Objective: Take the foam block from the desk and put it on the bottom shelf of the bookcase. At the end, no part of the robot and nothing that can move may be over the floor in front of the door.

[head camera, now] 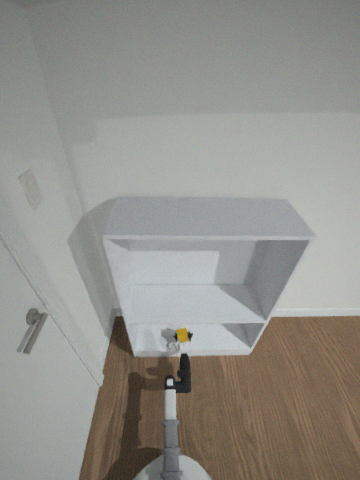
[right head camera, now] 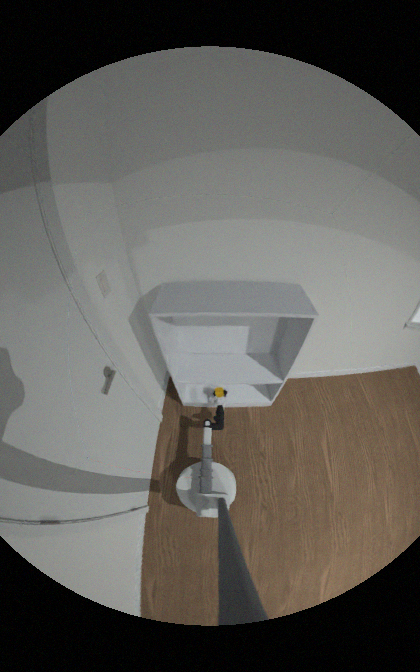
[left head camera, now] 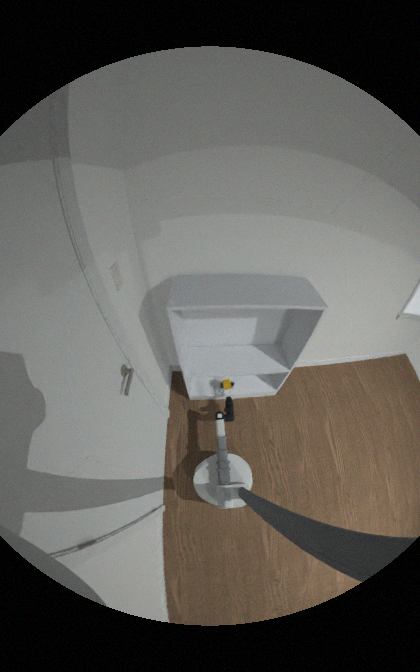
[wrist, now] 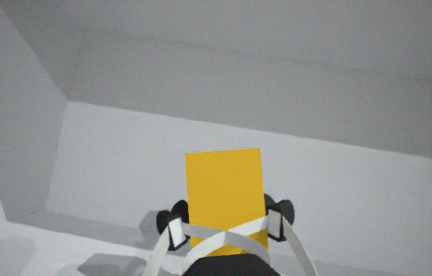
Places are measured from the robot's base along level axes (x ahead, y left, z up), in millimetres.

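Where they show: gripper, fingertip midpoint: (wrist: 221, 212).
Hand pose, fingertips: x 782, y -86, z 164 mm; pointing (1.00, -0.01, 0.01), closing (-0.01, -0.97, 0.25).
Observation:
Each offset is from my fingertips to the top centre of the thing. "spot": to the spot under its first point. Level surfaces: height alone.
The yellow foam block {dx -26, dy +0, dz +65 mm} (head camera: 182, 335) (left head camera: 227, 384) (right head camera: 219, 392) (wrist: 226, 195) is between the fingertips of my gripper (head camera: 183, 336) (left head camera: 228, 384) (right head camera: 220, 393) (wrist: 221, 212), which is shut on it. The block and fingertips are at the bottom opening of the white bookcase (head camera: 210, 237) (left head camera: 250, 306) (right head camera: 235, 315). In the wrist view the bottom shelf (wrist: 120, 135) spreads below and behind the block, with the fingers' shadow on it at the left. The block's underside is hidden, so I cannot tell whether it touches the shelf. The desk does not show.
The door (head camera: 30, 400) with its lever handle {spot: dx -363, dy +479, dz +740 mm} (head camera: 36, 332) (left head camera: 127, 380) (right head camera: 108, 380) is in the wall to the left. My arm (head camera: 171, 435) reaches forward from the round base (left head camera: 200, 480) (right head camera: 185, 485) over the wooden floor {dz -191 mm} (head camera: 280, 400). The middle shelf {dz +261 mm} (head camera: 200, 302) is above the bottom opening.

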